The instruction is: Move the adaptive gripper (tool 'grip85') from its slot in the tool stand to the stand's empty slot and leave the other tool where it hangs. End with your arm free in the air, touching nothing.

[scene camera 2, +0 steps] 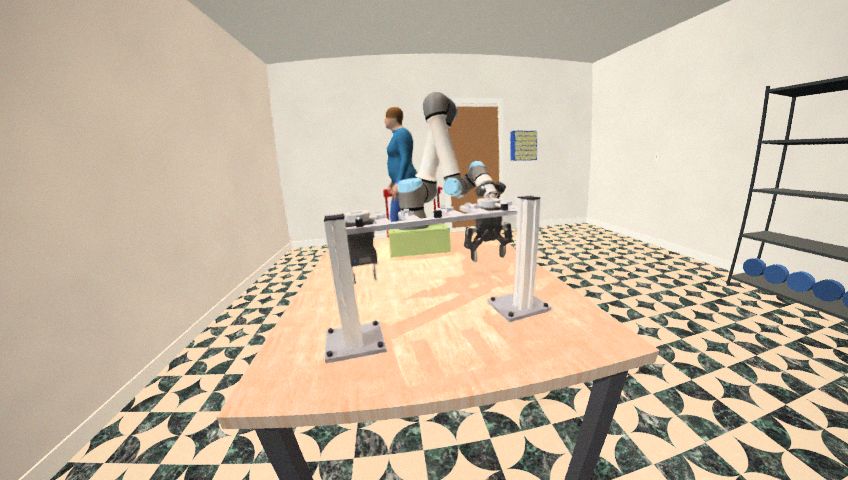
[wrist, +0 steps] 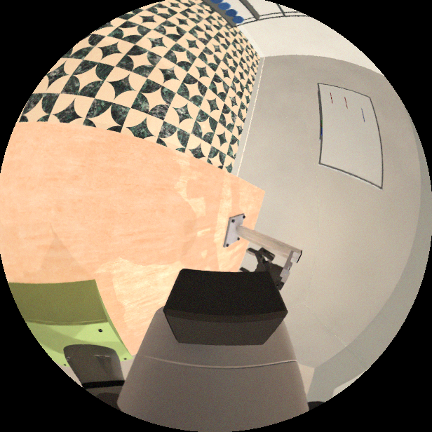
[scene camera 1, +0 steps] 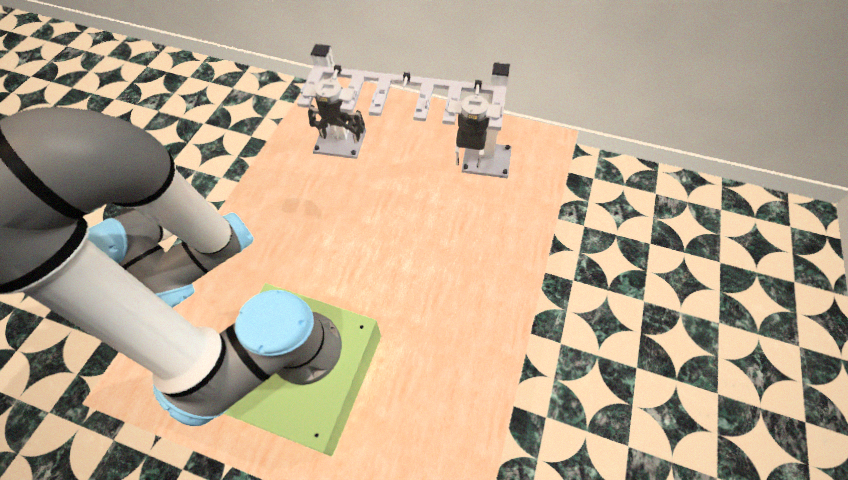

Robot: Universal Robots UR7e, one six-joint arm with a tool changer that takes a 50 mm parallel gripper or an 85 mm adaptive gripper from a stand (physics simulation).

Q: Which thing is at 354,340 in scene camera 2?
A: A tool stand.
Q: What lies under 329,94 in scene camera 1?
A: An adaptive gripper.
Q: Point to a black parallel gripper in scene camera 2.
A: At 361,249
